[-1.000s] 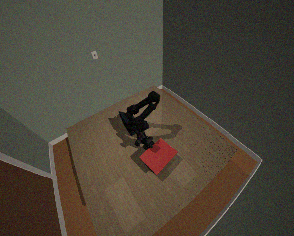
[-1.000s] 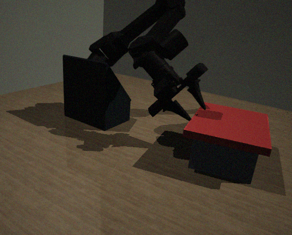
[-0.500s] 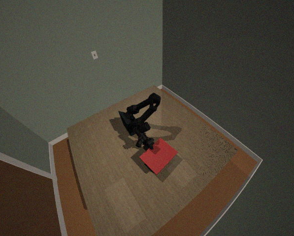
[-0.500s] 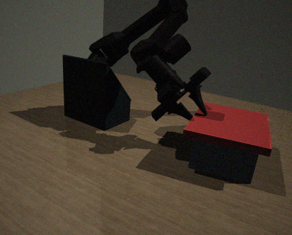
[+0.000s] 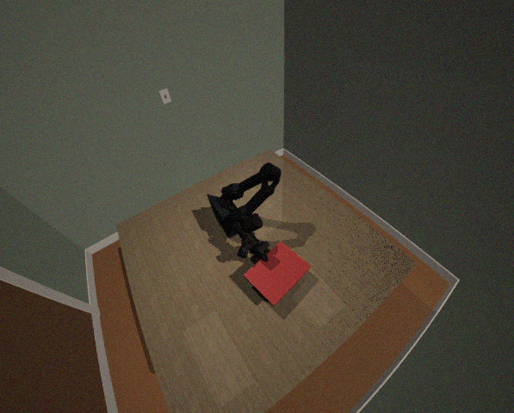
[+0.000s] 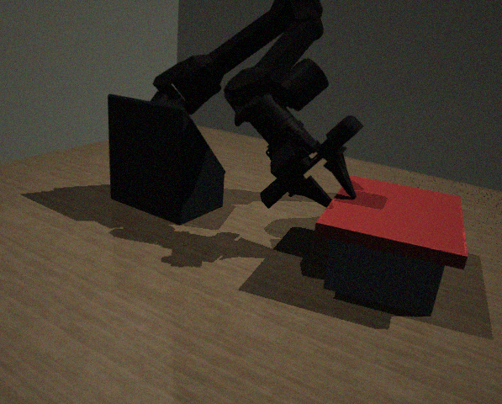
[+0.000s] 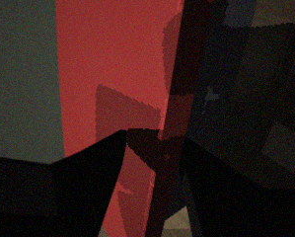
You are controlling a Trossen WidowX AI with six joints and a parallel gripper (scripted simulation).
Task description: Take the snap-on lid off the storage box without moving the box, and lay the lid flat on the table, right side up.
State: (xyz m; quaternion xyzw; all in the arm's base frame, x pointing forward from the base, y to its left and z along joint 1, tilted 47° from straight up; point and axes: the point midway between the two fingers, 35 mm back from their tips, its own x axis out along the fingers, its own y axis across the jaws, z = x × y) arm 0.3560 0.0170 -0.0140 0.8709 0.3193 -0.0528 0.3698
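Right now my gripper tip is 80 mm short of the red lid, 10 mm to the right of it and 10 mm below it. Round my gripper tip: storage box (80 mm ahead, 10 mm to the left, 40 mm below).
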